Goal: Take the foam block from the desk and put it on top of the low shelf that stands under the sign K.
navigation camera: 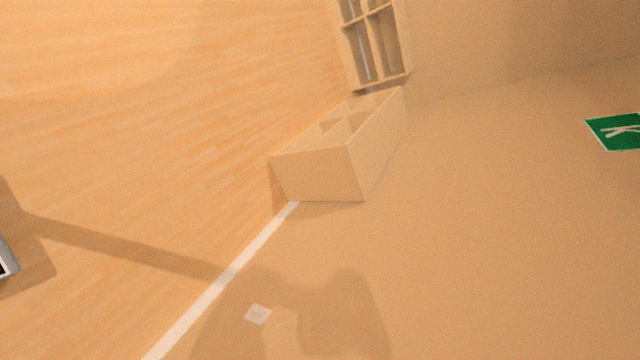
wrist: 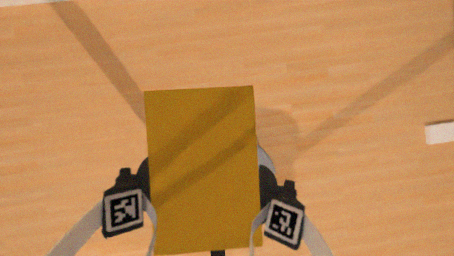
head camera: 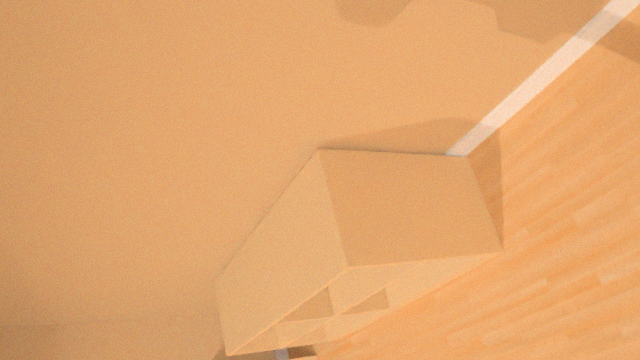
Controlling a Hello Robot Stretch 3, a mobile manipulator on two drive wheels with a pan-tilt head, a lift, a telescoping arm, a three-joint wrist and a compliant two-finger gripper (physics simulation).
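Frame: origin at the robot's base, x ahead, y left, z up, level; centimetres.
Seen in the pictures: gripper, fingertip midpoint: (wrist: 208, 178).
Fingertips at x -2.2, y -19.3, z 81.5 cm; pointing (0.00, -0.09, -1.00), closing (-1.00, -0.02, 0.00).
Pixels of each thing's middle, then the offset from my fingertips to it. "pt": a spot on its surface instead.
- yellow foam block, body centre: (wrist: 205, 163) dx +0.3, dy -1.7, dz +2.6 cm
- low shelf, surface spot: (head camera: 412, 207) pt dx +123.6, dy -8.5, dz -48.3 cm
- wall outlet, body centre: (navigation camera: 257, 314) dx +53.9, dy -47.5, dz -41.4 cm
The yellow foam block (wrist: 201, 125) is held between the two fingertips of my gripper (wrist: 208, 178), which is shut on it, above the wooden floor in the wrist view. The low shelf (head camera: 412, 207) (navigation camera: 320, 176) is light tan, with open compartments, and stands against the wall. The green sign K (navigation camera: 619, 132) is on the wall at the right edge of the tilted navigation view, above this shelf. The gripper and block do not show in the head or navigation view. The desk does not show in these views.
Another tan shelf unit (navigation camera: 407, 47) stands beyond the low shelf. A white baseboard (head camera: 535, 75) (navigation camera: 200, 305) runs along the wall. A wall outlet (navigation camera: 257, 314) lies in the robot's shadow. A grey part with a marker (navigation camera: 7, 260) shows at the left edge. A white object (wrist: 441, 133) shows at the right.
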